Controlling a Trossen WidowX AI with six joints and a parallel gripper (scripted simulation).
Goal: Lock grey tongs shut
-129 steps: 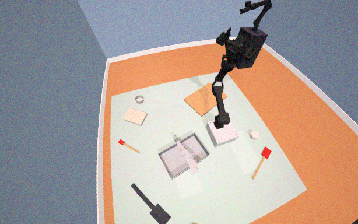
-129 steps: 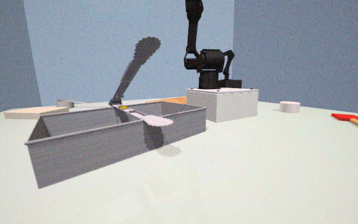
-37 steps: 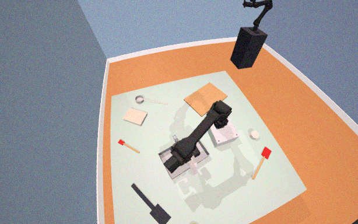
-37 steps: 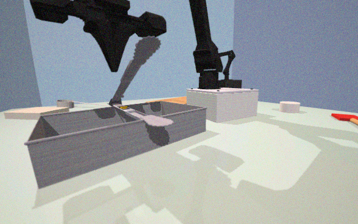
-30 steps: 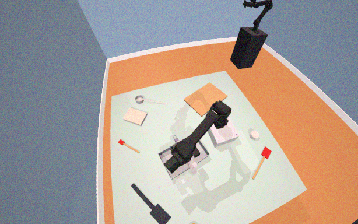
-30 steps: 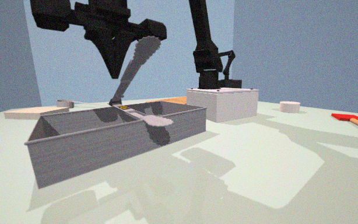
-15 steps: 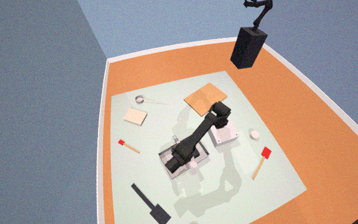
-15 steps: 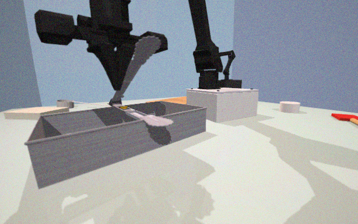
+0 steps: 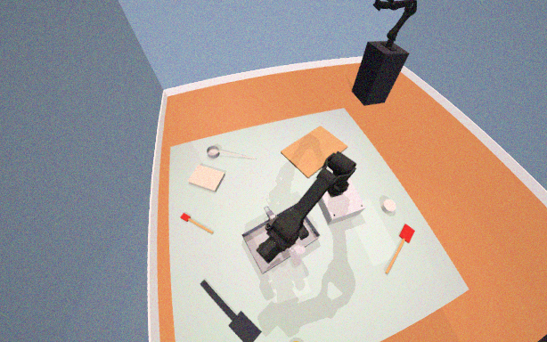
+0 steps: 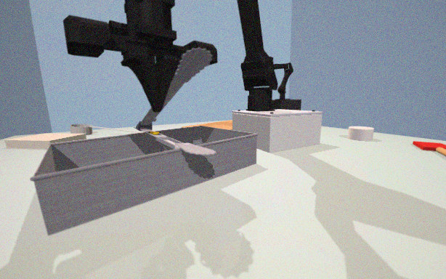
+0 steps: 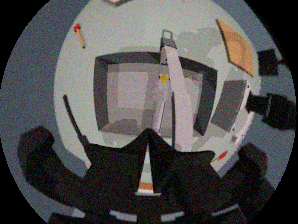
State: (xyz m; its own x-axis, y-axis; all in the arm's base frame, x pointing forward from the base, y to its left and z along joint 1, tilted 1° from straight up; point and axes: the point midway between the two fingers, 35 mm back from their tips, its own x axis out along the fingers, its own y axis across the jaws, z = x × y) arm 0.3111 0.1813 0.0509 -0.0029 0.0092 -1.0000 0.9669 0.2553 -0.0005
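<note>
My gripper tip is 5 cm to the left of the grey roasting tin and 8 cm above it. Round my gripper tip: white puck (59 cm behind, 4 cm to the right, 9 cm below); black spatula (28 cm ahead, 21 cm to the left, 10 cm below); pale board (32 cm ahead, 47 cm to the right, 9 cm below).
</note>
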